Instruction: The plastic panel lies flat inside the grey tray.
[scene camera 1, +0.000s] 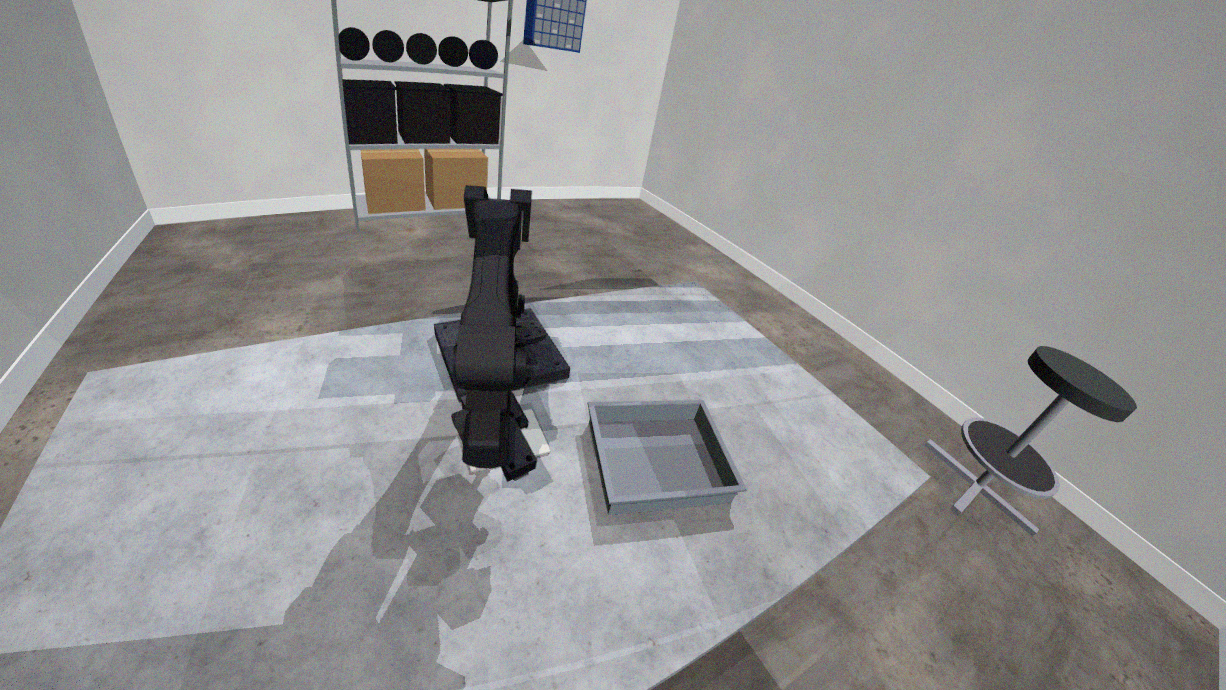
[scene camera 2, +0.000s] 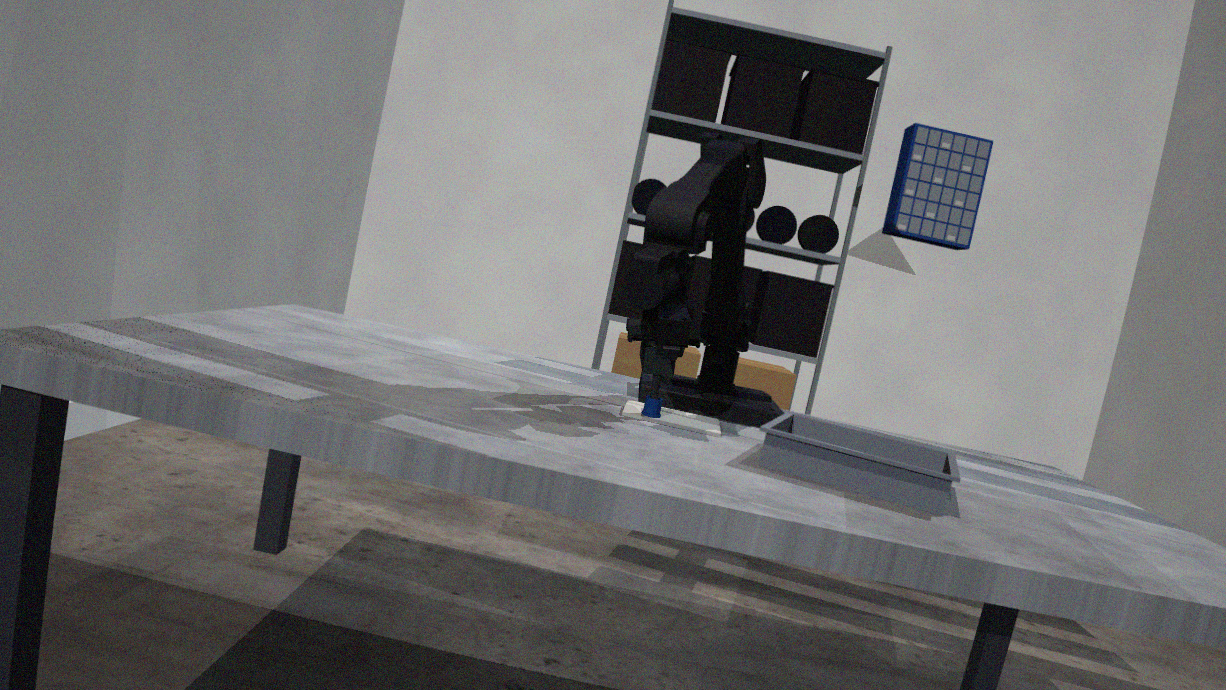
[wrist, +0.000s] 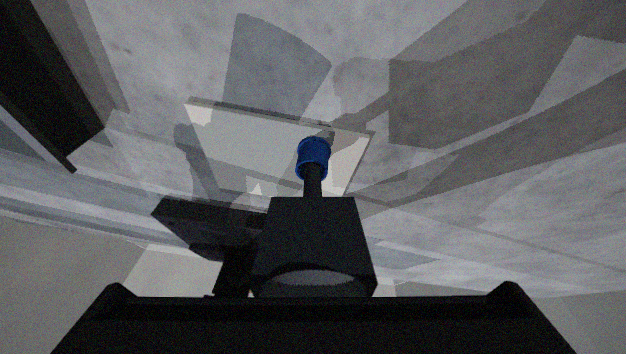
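The plastic panel is a thin pale sheet. It lies flat on the grey table, left of the grey tray. In scene camera 1 only a white corner of the panel shows beside the arm. My blue suction cup is pressed down on the panel near its right edge, with the panel still on the table. The tray is empty and stands apart from the panel.
The arm's black base stands behind the panel. A shelf rack with boxes stands at the back wall, with a blue bin box beside it. A stool stands at the right wall.
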